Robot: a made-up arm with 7 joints.
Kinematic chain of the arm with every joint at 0, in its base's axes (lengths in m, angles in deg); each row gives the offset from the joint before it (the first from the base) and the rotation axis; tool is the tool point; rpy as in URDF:
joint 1: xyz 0 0 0.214 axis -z
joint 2: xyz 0 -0.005 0.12 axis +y
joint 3: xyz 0 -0.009 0.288 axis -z
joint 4: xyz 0 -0.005 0.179 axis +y
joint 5: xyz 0 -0.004 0.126 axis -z
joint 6: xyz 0 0 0.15 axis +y
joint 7: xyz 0 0 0.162 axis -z
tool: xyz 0 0 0 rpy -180 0 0
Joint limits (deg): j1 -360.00..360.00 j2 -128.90..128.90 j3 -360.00..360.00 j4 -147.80..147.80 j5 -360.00..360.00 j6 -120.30..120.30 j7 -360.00..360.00
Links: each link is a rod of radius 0.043 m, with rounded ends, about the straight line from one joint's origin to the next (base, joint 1, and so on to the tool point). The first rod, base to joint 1, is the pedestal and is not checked.
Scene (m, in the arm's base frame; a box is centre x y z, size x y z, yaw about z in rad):
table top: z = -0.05
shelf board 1: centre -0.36 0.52 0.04 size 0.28 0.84 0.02 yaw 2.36
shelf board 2: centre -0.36 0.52 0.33 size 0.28 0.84 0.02 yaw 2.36
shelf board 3: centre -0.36 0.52 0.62 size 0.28 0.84 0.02 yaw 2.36
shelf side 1: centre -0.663 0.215 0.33 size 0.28 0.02 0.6 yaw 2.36
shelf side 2: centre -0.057 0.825 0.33 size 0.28 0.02 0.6 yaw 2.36
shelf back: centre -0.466 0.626 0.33 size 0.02 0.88 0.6 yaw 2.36
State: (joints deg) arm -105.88 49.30 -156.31 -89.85 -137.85 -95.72 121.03
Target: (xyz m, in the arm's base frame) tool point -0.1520 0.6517 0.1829
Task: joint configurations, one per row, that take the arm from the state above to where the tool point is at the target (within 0.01 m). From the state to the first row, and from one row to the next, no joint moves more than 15 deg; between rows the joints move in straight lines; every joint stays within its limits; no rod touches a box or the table.
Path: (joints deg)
1: -101.68 44.20 -154.16 -102.25 -133.58 -97.78 121.03
2: -97.48 39.10 -152.01 -114.64 -129.30 -99.84 121.03
3: -93.28 34.00 -149.86 -127.04 -125.03 -101.89 121.03
4: -93.63 45.35 -149.75 -125.58 -126.15 -96.76 121.03
5: -93.97 56.70 -149.65 -124.11 -127.28 -91.63 121.03
6: -94.32 68.05 -149.54 -122.65 -128.41 -86.49 121.03
7: -97.93 70.98 -151.67 -109.97 -132.17 -85.99 121.03
8: -101.54 73.90 -153.80 -97.30 -135.94 -85.48 121.03
9: -105.15 76.83 -155.93 -84.62 -139.71 -84.97 121.03

